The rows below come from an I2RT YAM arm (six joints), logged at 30 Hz.
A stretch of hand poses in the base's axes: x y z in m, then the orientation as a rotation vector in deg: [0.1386 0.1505 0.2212 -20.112 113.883 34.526]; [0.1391 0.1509 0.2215 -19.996 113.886 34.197]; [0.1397 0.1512 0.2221 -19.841 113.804 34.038]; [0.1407 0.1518 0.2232 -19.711 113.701 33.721]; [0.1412 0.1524 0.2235 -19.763 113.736 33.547]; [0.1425 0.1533 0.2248 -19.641 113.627 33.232]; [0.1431 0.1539 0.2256 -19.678 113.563 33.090]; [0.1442 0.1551 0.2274 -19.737 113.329 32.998]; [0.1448 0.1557 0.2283 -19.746 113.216 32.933]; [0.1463 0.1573 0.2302 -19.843 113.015 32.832]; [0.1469 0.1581 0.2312 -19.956 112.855 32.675]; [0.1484 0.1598 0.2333 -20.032 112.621 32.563]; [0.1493 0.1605 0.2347 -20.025 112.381 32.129]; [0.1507 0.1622 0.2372 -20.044 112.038 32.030]
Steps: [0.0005 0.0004 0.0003 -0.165 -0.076 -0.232]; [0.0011 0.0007 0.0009 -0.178 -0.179 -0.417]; [0.0021 0.0013 0.0020 -0.298 -0.348 -0.658]; [0.0026 0.0019 0.0023 -0.444 -0.370 -0.699]; [0.0039 0.0028 0.0036 -0.565 -0.544 -0.934]; [0.0045 0.0034 0.0044 -0.654 -0.647 -0.975]; [0.0056 0.0046 0.0062 -0.670 -0.898 -0.986]; [0.0062 0.0052 0.0071 -0.683 -1.023 -1.014]; [0.0077 0.0068 0.0090 -0.730 -1.250 -1.000]; [0.0083 0.0076 0.0100 -0.834 -1.456 -0.998]; [0.0098 0.0093 0.0121 -0.870 -1.714 -1.005]; [0.0107 0.0100 0.0135 -1.081 -2.056 -1.218]; [0.0121 0.0117 0.0160 -1.053 -2.407 -1.264]
